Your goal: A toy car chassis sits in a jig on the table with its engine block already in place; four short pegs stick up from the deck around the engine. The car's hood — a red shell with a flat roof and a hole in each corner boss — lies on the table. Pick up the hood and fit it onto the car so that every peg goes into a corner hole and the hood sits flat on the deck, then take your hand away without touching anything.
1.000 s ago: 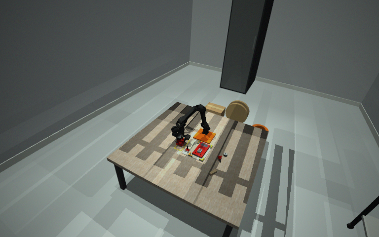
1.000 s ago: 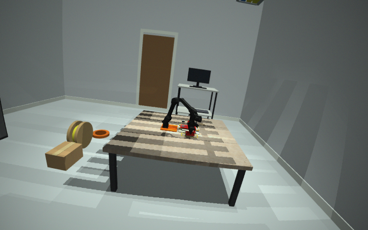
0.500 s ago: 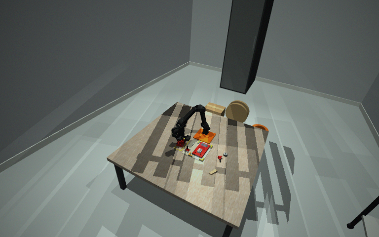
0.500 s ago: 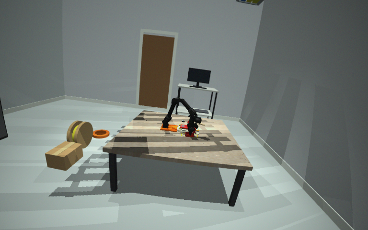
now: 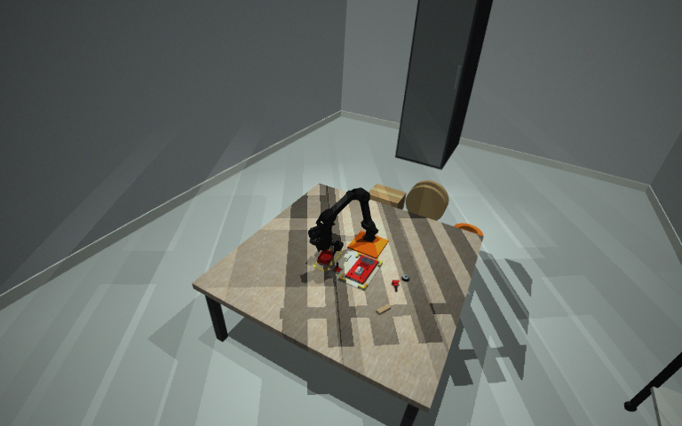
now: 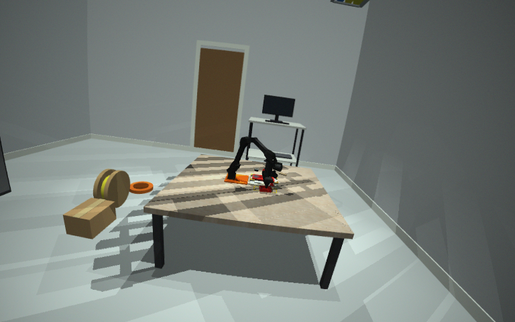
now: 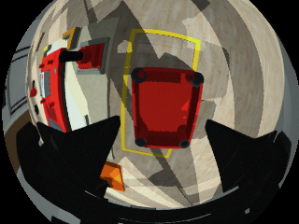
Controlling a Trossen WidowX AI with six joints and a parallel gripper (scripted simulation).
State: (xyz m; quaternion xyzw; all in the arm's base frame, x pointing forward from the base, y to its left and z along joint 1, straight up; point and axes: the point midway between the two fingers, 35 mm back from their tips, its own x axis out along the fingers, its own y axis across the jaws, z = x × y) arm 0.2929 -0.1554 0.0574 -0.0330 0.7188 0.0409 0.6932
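My gripper tip is 3 cm above the red hood. Also, from my gripper tip: tan block: 20 cm ahead, 44 cm to the left, 3 cm below.
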